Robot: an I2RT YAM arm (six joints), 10 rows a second.
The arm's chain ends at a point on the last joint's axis. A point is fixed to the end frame.
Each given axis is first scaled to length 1.
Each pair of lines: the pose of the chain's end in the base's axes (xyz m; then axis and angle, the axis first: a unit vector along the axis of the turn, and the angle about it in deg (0 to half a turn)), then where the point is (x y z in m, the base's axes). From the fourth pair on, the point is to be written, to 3 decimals.
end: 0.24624 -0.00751 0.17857 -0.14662 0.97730 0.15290 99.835
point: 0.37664 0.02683 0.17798
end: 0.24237 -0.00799 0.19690 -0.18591 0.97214 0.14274 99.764
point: 0.37147 0.03095 0.19647
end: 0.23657 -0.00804 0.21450 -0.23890 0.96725 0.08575 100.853
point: 0.36538 0.03165 0.21032
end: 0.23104 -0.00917 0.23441 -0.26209 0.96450 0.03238 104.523
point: 0.360 0.027 0.221
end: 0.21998 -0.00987 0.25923 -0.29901 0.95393 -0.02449 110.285
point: 0.348 0.023 0.233
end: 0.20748 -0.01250 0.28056 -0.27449 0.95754 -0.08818 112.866
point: 0.337 0.006 0.250
